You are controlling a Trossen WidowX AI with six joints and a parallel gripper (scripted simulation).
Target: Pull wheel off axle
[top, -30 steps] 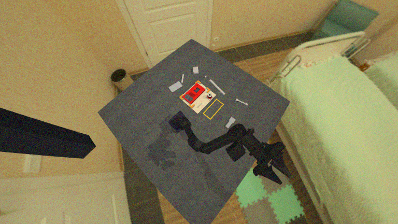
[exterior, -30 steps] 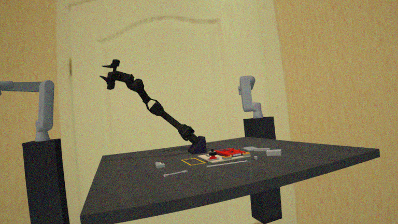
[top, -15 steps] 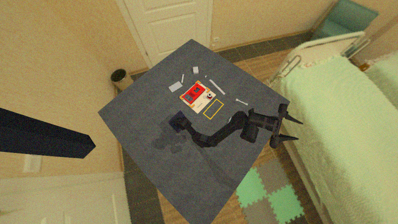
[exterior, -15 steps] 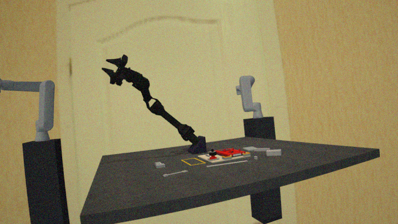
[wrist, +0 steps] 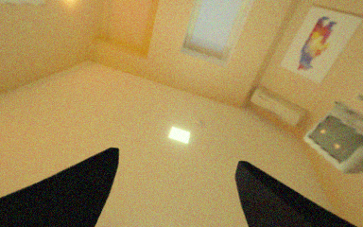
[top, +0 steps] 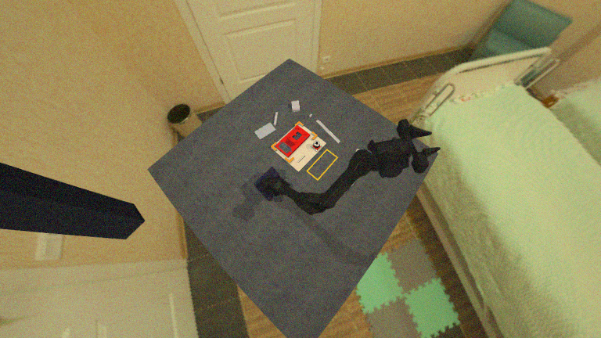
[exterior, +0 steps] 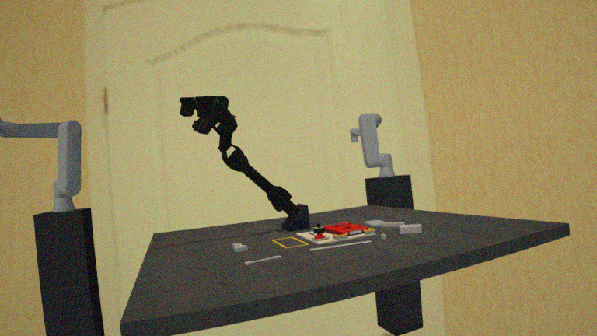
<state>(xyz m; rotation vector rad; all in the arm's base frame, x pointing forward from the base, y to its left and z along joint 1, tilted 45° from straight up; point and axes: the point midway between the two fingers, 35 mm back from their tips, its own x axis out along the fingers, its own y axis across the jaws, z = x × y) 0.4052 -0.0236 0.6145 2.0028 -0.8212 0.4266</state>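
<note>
Now: gripper tip 50 mm past the wheel, 430 mm to the right of it and 480 mm above it. From my gripper tip the other things lie so: upright axle (40 mm behind, 430 mm to the left, 490 mm below).
</note>
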